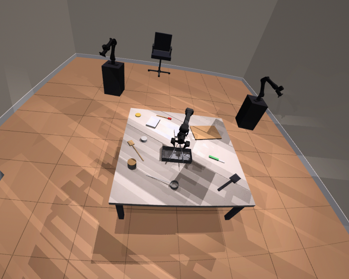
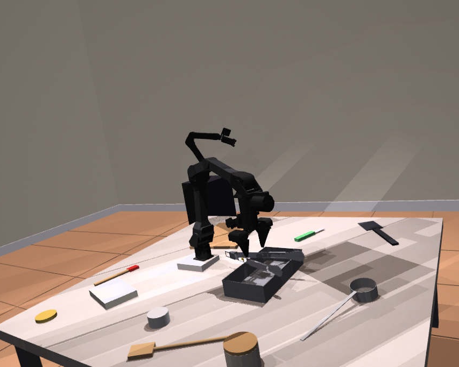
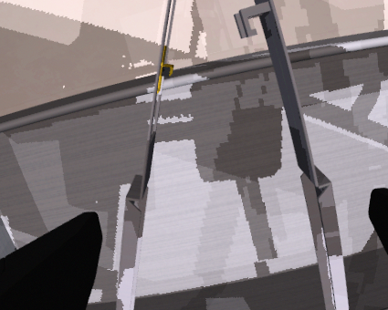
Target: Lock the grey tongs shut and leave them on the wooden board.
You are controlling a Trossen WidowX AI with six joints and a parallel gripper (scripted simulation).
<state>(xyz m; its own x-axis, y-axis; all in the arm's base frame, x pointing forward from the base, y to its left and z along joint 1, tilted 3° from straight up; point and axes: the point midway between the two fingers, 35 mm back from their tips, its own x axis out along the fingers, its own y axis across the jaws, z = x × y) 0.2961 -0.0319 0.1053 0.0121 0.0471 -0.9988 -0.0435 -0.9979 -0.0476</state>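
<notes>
Right now the yellow lock piece is 40 mm behind my gripper tip, 30 mm below it and 20 mm to the right of it. The rest, counted from my gripper tip: dark roasting tin (70 mm below, 40 mm ahead, 10 mm to the right); then green-handled tool (450 mm to the left, 90 mm below, 10 mm behind); then white puck (380 mm to the right, 110 mm behind, 80 mm below).
</notes>
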